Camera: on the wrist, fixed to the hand. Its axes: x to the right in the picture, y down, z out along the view.
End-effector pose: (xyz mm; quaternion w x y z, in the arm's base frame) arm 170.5 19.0 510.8 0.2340 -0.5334 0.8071 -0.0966
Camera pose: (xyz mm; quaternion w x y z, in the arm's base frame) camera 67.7 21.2 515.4 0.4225 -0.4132 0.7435 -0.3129
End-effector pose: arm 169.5 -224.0 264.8 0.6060 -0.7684 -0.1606 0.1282
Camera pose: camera 225.2 -277.1 196.5 0.8029 -0.5420 -0.1135 0.2208
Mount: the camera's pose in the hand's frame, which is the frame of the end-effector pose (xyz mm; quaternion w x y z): 29.8 82.9 -53.2 0.9496 0.3094 -0.0400 0.0307
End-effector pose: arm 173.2 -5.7 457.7 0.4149 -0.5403 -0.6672 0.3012
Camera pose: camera 256.9 40.2 419.2 0.5252 -0.3931 -0.5404 0.5268
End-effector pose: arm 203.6 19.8 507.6 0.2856 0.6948 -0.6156 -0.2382
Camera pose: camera 184.1 -10.8 603.9 0.0389 0.7197 -0.6910 -0.0548
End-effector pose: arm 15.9 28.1 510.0 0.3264 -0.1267 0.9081 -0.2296
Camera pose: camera -47.9 106.1 488.9 0.3925 -0.0006 0.7821 -0.4839
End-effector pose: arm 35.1 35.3 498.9 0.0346 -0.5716 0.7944 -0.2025
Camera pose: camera -64.5 44.8 522.9 0.2477 -0.5158 0.7079 -0.4142
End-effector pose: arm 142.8 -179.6 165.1 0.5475 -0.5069 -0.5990 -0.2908
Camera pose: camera 242.1 -192.8 188.6 0.6617 -0.3420 -0.6651 -0.0537
